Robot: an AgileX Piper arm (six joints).
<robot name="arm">
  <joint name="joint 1" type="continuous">
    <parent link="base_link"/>
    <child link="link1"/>
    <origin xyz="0 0 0.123"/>
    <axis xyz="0 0 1"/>
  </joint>
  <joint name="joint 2" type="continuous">
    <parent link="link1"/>
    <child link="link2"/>
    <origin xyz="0 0 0" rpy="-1.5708 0 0"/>
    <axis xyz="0 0 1"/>
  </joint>
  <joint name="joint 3" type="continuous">
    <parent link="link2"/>
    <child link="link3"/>
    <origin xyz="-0.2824 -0.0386 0"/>
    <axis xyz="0 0 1"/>
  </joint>
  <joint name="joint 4" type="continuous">
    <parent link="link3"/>
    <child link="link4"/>
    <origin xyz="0.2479 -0.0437 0" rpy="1.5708 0 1.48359"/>
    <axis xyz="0 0 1"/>
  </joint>
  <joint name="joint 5" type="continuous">
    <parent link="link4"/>
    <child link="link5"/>
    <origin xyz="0 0 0" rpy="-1.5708 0 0"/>
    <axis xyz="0 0 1"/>
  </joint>
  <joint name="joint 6" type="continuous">
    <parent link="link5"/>
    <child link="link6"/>
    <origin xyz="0 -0.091 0" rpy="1.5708 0 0"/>
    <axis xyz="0 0 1"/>
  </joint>
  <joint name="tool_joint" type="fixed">
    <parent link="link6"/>
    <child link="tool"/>
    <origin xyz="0 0 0"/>
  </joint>
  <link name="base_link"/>
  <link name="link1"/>
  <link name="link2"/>
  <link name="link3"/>
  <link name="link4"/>
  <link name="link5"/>
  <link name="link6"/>
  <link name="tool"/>
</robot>
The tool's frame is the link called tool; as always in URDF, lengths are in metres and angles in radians. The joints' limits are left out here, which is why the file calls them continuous.
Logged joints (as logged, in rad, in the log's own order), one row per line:
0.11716, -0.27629, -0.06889, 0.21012, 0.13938, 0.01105
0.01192, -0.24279, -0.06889, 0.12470, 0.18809, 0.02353
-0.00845, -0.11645, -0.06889, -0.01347, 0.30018, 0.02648
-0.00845, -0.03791, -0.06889, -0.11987, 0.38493, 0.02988
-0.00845, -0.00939, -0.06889, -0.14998, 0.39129, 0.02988
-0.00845, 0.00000, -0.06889, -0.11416, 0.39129, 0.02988
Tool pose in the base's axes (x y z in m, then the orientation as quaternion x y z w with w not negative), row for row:
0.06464, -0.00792, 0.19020, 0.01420, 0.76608, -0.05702, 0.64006
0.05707, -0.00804, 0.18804, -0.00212, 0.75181, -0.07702, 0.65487
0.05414, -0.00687, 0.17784, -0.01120, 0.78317, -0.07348, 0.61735
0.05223, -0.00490, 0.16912, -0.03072, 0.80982, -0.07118, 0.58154
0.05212, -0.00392, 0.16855, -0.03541, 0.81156, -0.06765, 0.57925
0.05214, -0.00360, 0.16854, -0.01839, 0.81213, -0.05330, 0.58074
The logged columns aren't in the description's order. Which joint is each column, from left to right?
Columns, left to right: joint 2, joint 4, joint 1, joint 6, joint 5, joint 3.
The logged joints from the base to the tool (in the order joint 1, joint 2, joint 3, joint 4, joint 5, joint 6), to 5 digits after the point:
-0.06889, 0.11716, 0.01105, -0.27629, 0.13938, 0.21012
-0.06889, 0.01192, 0.02353, -0.24279, 0.18809, 0.12470
-0.06889, -0.00845, 0.02648, -0.11645, 0.30018, -0.01347
-0.06889, -0.00845, 0.02988, -0.03791, 0.38493, -0.11987
-0.06889, -0.00845, 0.02988, -0.00939, 0.39129, -0.14998
-0.06889, -0.00845, 0.02988, 0.00000, 0.39129, -0.11416

